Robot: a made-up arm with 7 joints.
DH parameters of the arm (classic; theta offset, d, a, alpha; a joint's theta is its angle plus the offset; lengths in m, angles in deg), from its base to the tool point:
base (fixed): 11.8 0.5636 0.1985 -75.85
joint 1: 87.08 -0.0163 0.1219 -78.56
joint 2: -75.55 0.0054 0.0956 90
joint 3: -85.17 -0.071 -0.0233 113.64
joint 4: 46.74 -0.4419 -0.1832 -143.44
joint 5: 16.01 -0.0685 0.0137 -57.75
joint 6: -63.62 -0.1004 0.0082 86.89
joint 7: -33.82 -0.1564 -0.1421 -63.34
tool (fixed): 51.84 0.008 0 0
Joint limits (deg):
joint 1: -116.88..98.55
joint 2: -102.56..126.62
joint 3: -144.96..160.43
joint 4: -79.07..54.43
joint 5: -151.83..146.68
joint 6: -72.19..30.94
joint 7: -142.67..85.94
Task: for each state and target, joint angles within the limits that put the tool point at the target. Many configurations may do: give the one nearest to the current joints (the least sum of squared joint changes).
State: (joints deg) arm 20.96 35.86 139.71 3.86 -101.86 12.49 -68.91
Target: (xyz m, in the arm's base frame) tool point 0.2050 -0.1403 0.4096
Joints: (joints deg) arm 13.96 4.22 155.46 11.28 -111.85 24.67 -70.05
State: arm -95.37 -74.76 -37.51 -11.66 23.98 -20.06 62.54
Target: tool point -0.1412 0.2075 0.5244
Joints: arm -116.88 -96.87 -11.75 -30.45 36.18 -18.72 47.76
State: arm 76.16 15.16 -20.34 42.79 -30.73 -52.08 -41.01
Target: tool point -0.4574 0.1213 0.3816
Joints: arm 78.09 55.43 -22.78 50.70 -39.90 -72.19 -65.99
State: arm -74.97 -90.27 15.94 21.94 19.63 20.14 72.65
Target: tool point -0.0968 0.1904 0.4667
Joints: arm -99.32 -102.56 38.90 16.19 34.94 -2.06 46.20
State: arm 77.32 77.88 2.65 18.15 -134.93 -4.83 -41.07
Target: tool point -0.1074 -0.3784 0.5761
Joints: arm 79.54 110.93 -5.11 30.41 -142.38 -1.69 -33.76
